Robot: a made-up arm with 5 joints.
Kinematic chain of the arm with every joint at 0, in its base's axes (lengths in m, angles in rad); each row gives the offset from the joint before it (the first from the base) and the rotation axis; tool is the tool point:
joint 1: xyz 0 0 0.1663 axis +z
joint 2: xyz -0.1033 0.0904 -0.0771 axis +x
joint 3: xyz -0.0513 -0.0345 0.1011 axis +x
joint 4: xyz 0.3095 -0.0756 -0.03 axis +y
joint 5: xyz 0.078 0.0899 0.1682 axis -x
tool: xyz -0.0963 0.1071 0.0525
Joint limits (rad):
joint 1: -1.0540..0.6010
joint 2: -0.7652..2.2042
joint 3: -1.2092..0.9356
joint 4: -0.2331..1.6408
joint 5: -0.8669..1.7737
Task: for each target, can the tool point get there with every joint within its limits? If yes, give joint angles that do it. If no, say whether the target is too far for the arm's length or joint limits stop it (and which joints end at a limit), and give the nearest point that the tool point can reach.
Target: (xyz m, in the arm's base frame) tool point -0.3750 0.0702 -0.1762
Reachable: no: joint limits stop it (at a limit: joint 1, joint 4, joint 5) | nearest point -0.1378 -0.1606 -0.1121 | short by 0.337 m
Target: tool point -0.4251 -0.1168 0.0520
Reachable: no: joint limits stop it (at a limit: joint 1, joint 4, joint 5) | nearest point -0.1919 -0.1913 0.0639 | short by 0.245 m
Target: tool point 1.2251 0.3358 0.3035
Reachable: no: too far | nearest point 0.4576 0.1254 0.2125 | short by 0.801 m
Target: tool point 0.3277 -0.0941 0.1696
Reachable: yes | joints -0.3170 1.7346 -0.3098 1.4936 0.2911
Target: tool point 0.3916 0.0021 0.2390
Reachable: yes | joints 0.1624 0.9655 0.1223 1.1310 -0.4895
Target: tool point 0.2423 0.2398 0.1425
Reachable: yes | joints -0.0741 -0.4878 -0.4600 0.6488 0.7098
